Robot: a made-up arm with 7 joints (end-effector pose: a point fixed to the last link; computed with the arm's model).
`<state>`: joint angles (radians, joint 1 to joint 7).
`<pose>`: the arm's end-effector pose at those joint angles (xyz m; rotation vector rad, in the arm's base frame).
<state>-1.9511 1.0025 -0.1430 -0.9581 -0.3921 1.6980 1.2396</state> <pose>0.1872 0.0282 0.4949 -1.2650 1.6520 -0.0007</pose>
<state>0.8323 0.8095 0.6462 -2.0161 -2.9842 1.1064 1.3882</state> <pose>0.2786 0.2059 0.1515 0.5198 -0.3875 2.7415</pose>
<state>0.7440 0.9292 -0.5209 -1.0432 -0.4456 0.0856 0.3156</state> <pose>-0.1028 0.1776 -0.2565 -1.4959 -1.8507 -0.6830</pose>
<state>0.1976 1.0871 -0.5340 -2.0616 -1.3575 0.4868 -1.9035</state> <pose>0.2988 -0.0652 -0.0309 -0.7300 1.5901 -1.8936</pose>
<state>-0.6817 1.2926 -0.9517 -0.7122 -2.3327 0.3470 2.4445</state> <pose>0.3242 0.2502 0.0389 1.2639 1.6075 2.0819</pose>
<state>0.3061 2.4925 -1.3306 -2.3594 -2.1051 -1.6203 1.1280</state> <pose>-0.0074 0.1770 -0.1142 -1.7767 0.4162 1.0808</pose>
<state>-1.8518 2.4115 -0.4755 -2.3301 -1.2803 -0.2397 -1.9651</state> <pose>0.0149 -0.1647 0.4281 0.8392 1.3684 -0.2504</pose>
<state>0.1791 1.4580 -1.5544 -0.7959 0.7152 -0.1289 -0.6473</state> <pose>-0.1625 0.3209 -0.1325 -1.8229 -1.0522 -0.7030</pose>
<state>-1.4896 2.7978 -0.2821 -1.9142 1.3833 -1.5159 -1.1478</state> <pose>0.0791 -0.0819 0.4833 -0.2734 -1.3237 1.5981</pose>
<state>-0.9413 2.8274 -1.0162 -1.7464 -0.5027 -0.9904 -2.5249</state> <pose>0.1924 0.2585 0.3297 -0.7140 2.6123 -0.5362</pose>
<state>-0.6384 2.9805 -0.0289 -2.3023 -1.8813 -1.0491 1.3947</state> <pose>0.2702 -0.1287 0.2823 -1.0743 0.3985 -1.5586</pose>
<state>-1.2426 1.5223 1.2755 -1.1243 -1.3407 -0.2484 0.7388</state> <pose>-0.1635 0.3579 0.3880 -1.0854 0.6221 1.7139</pose>
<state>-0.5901 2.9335 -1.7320 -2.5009 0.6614 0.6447 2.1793</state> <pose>0.0412 0.1976 -0.0707 -1.5983 2.6210 0.5221</pose>
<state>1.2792 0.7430 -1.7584 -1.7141 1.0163 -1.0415 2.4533</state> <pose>-0.2105 -0.3368 0.0589 2.3821 -0.0352 1.4242</pose>
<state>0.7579 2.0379 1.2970 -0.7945 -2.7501 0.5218 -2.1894</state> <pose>0.2516 0.1763 0.4615 0.3782 1.2516 1.1235</pose>
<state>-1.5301 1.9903 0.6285 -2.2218 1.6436 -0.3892 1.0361</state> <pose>-0.2045 -0.2389 0.3045 1.4689 -0.2199 -0.1283</pose>
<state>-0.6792 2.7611 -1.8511 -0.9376 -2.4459 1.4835 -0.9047</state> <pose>-0.0924 0.3354 0.3112 -0.1753 2.4230 0.0004</pose>
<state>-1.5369 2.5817 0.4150 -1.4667 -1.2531 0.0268 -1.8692</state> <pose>-0.3293 -0.0902 0.4437 0.8565 0.2090 -0.2868</pose>
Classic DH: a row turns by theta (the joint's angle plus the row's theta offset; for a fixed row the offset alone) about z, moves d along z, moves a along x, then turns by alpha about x. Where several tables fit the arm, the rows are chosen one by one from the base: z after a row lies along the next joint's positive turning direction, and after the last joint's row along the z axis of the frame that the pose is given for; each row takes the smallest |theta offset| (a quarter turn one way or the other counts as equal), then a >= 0, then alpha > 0; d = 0 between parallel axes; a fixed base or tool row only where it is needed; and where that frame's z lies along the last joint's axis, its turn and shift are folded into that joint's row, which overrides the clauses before.
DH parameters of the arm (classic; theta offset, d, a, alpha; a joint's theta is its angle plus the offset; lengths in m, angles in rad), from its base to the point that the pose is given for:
base (fixed): 0 0.1316 -0.009 -1.2217
joint 1: -1.5708 -0.0259 0.0311 -1.5708
joint 2: 1.2217 -0.02 -0.006 1.5708
joint 3: 1.5708 -0.108 0.037 -1.5708
joint 4: 0 0.003 -0.037 1.5708
joint 5: 0 -0.342 -0.016 -1.5708
joint 6: 0 -0.038 -0.021 1.5708
joint 7: 1.3344 -0.0142 -0.0242 -2.583
tool (fixed): -1.2829 0.0045 0 0

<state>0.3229 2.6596 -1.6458 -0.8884 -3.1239 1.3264 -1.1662</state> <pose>0.0023 0.3433 0.2836 0.1541 -2.2138 -0.3226</pose>
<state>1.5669 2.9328 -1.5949 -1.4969 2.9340 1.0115 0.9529</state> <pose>-0.0721 0.3466 0.2329 1.9775 -0.6004 -1.3123</pose>
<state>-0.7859 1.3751 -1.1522 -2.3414 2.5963 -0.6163 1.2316</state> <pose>0.1669 -0.2641 0.0609 -0.7938 1.6655 -2.3684</pose>
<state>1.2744 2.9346 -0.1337 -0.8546 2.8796 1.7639 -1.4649</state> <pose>0.3375 0.1761 0.0436 -1.3755 -1.3991 0.2595</pose>
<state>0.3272 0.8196 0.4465 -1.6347 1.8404 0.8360 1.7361</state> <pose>0.3243 0.1694 0.1170 -1.5191 1.3500 -2.2327</pose>
